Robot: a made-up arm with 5 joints.
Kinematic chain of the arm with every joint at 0, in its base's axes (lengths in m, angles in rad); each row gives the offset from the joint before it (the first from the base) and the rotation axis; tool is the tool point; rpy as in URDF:
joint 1: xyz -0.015 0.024 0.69 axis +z
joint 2: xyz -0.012 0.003 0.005 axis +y
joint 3: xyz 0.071 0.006 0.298 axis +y
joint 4: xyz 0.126 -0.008 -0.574 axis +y
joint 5: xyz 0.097 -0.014 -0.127 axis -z
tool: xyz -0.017 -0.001 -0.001 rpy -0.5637 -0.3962 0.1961
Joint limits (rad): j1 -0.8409..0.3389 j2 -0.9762..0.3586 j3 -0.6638..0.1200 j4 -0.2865..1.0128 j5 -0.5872..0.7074
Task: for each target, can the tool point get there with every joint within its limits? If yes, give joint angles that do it. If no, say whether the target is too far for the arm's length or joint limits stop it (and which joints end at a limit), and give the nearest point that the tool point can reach.
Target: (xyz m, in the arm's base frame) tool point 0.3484 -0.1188 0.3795
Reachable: yes | joints -0.3424 -0.1782 -0.0889 -0.0127 0.0872
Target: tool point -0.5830 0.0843 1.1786
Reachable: no: joint limits stop it (at a limit: joint 1, joint 2, joint 3, joint 4, joint 5) | nearest point 0.2582 -0.3163 1.2089 | short by 0.932 m
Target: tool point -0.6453 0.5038 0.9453
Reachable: no: joint limits stop it (at a limit: joint 2, joint 3, joint 4) | nearest point -0.1070 0.0941 0.2916 | short by 0.941 m
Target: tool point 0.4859 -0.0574 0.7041
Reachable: yes | joints -0.1305 -0.8531 -0.2001 0.4933 -0.0925
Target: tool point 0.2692 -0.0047 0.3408
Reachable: yes | joints -0.0560 -0.3400 0.0559 0.5194 0.0748
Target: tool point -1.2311 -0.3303 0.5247
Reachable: no: too far | nearest point -0.1270 -0.0086 0.2887 | short by 1.174 m
